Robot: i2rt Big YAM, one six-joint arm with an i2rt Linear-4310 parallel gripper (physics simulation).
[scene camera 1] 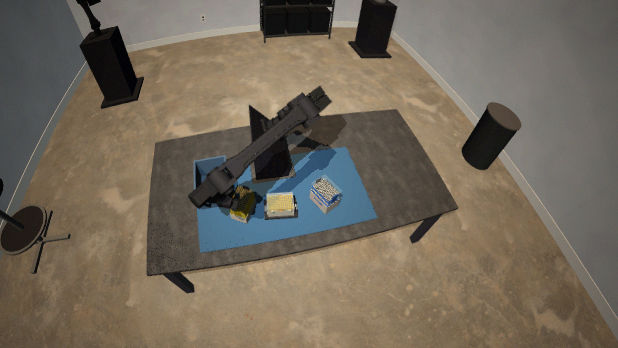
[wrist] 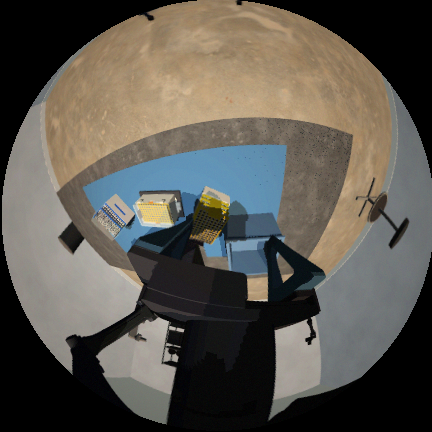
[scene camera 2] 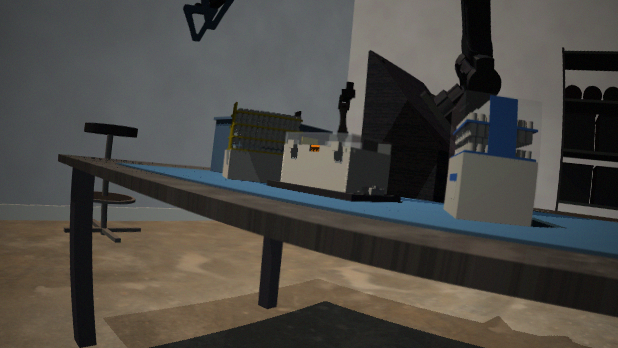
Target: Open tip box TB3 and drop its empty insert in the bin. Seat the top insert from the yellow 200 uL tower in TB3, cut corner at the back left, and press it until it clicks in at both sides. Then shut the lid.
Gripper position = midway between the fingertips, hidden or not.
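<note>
Gripper (wrist: 232,230) open, holding nothing. Tip box TB3 (scene camera 2: 347,166), (scene camera 1: 278,205), (wrist: 160,208) in sight. Blue bin (scene camera 2: 222,131), (wrist: 247,234) visible too.
</note>
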